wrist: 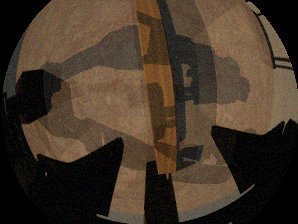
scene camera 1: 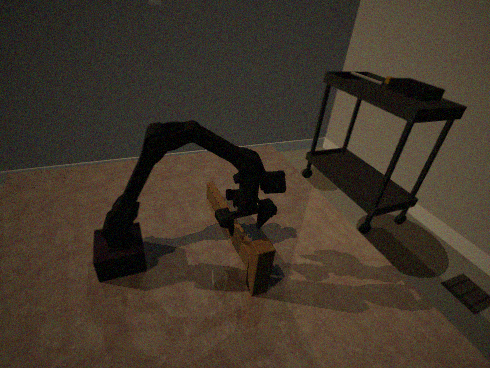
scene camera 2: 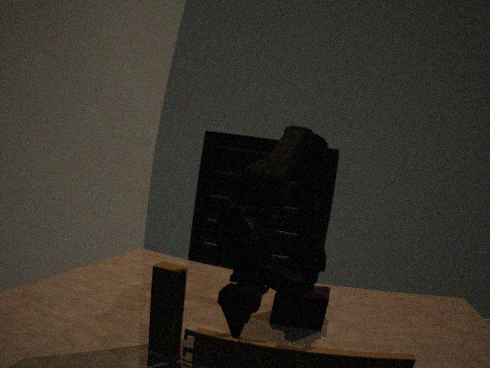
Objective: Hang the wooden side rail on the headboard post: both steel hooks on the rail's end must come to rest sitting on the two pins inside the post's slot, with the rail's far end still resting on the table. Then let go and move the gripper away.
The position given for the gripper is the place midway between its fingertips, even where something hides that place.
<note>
The gripper (scene camera 2: 240,329) is open and holds nothing. Also in view: a wooden headboard post (scene camera 2: 169,281).
The gripper is seen too in the wrist view (wrist: 169,137) and in scene camera 1 (scene camera 1: 244,232). The wooden headboard post shows as well in scene camera 1 (scene camera 1: 262,252).
</note>
